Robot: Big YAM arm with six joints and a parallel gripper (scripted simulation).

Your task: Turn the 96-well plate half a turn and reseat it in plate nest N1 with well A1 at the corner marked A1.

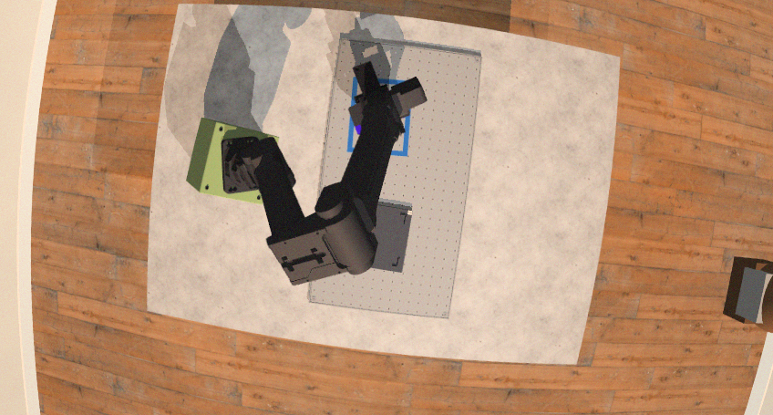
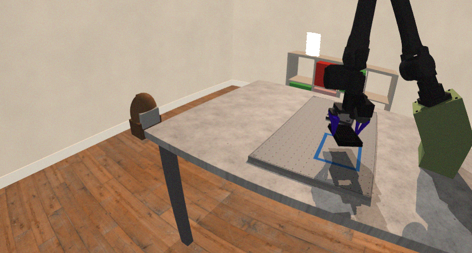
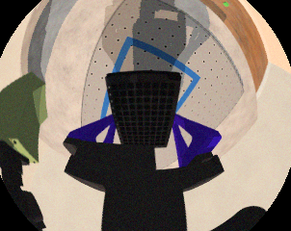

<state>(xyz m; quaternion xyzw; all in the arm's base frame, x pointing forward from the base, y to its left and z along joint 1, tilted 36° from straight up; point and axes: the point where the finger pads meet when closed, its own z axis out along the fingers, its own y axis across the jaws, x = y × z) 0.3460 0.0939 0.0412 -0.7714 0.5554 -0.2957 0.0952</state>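
The grey plate nest N1 lies 30 mm behind my hand, 310 mm to the right of it and 60 mm below it. Round my hand: black 96-well plate (right at my hand).
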